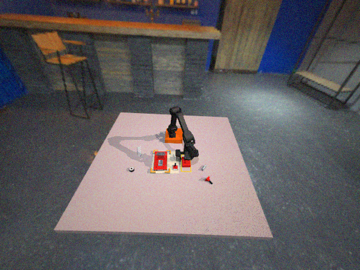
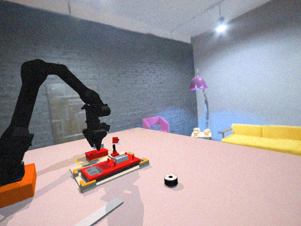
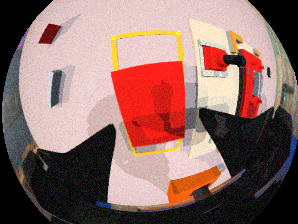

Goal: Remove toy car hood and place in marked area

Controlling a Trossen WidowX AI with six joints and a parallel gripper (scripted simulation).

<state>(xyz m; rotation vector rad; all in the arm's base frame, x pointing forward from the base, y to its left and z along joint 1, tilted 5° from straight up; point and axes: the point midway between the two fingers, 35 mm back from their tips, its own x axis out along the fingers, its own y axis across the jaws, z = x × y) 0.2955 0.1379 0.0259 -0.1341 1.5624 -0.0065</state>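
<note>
Right now my gripper tip is 20 mm above the hood. From my gripper tip the other things lie so: black wheel 440 mm to the right, 110 mm ahead, 30 mm below; pale bar 420 mm to the right, 100 mm behind, 40 mm below.
</note>
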